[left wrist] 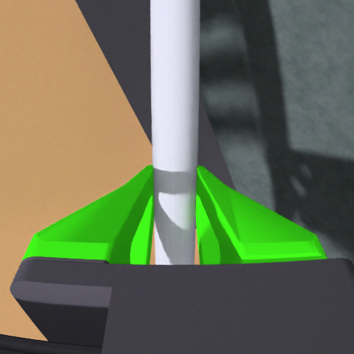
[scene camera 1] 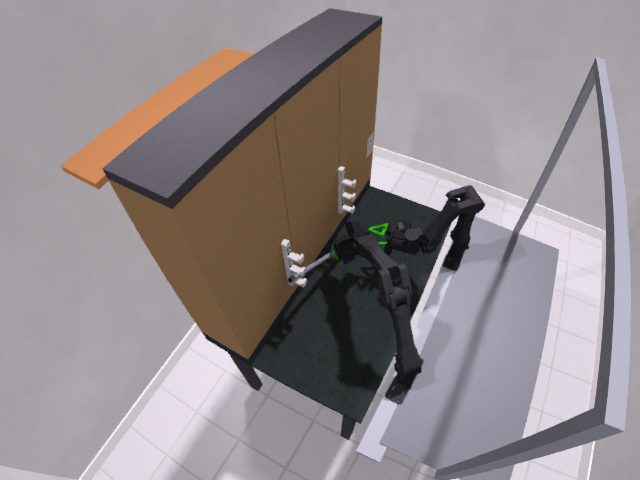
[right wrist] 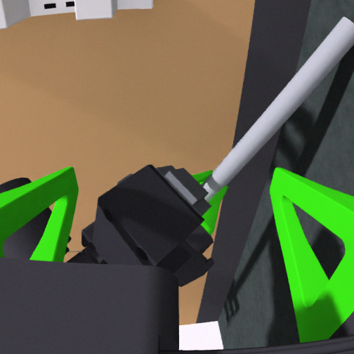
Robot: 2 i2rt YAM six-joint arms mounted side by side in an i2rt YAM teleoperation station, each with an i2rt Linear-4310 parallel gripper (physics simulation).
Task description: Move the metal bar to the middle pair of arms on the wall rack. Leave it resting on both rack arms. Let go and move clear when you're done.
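The metal bar (scene camera 1: 319, 262) (left wrist: 175, 90) (right wrist: 280, 105) slants from my left gripper to the left rack upright. My left gripper (scene camera 1: 334, 253) (left wrist: 174, 176) (right wrist: 217, 180) is shut on the bar. In the scene view, the bar's far end is near the middle arm (scene camera 1: 297, 269) and lowest arm of the left upright (scene camera 1: 285, 253); whether it touches either is unclear. The right upright (scene camera 1: 340, 190) also has three arms, with its middle arm (scene camera 1: 349, 196) away from the bar. My right gripper (scene camera 1: 379, 237) is open and empty, close to the left gripper.
The wooden wall panel (scene camera 1: 227, 222) rises behind the dark green table (scene camera 1: 310, 330). A white wall plate (scene camera 1: 370, 145) is beyond the right upright. The left arm's wrist shows between my right fingers in the right wrist view. A grey frame (scene camera 1: 615, 258) stands at the right.
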